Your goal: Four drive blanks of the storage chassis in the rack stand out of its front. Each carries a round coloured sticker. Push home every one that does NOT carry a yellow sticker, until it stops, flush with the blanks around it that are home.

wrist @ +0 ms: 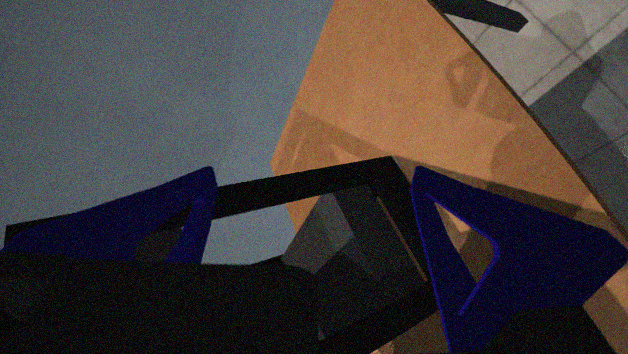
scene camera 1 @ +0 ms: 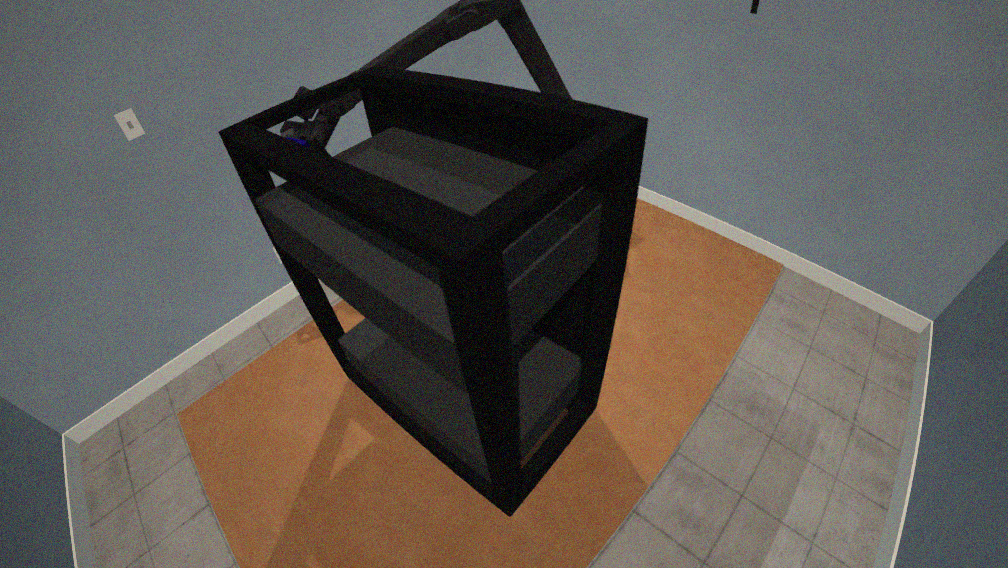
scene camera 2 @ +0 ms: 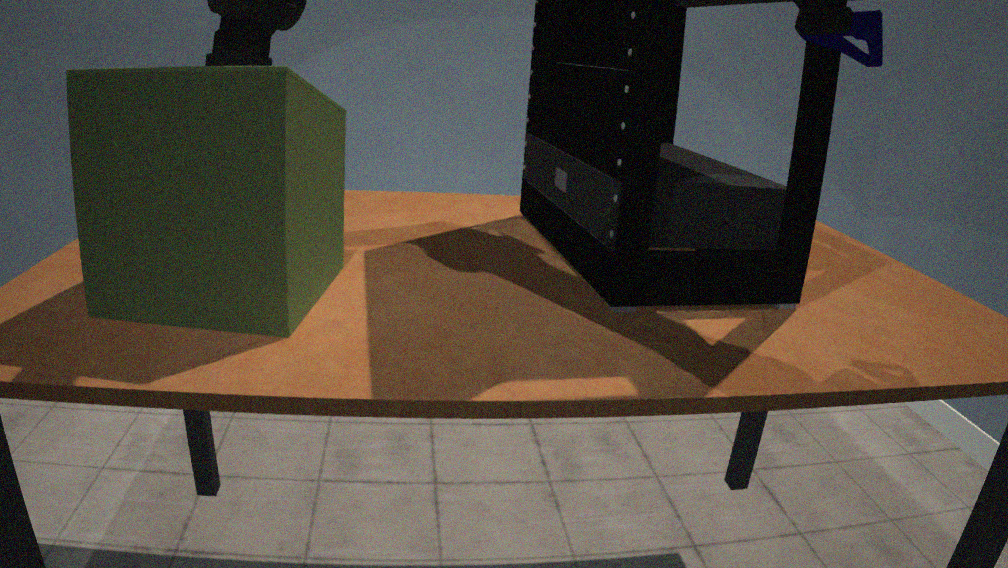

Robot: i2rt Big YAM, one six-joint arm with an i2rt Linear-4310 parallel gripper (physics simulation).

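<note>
The black rack stands on the table. A grey chassis body sits high in it in scene camera 1. A lower grey unit shows near the rack's base. The drive blanks and their round stickers do not show in any view, so I cannot tell which stand out. My gripper is open and empty, its blue fingers wide apart. It is high up, by the top of the rack's right-hand post in scene camera 2. In the wrist view, rack rails show below and between the fingers.
A large green box stands left of the rack on the wooden table. The arm reaches over the rack's far side in scene camera 1. A table edge shows at the right in the wrist view.
</note>
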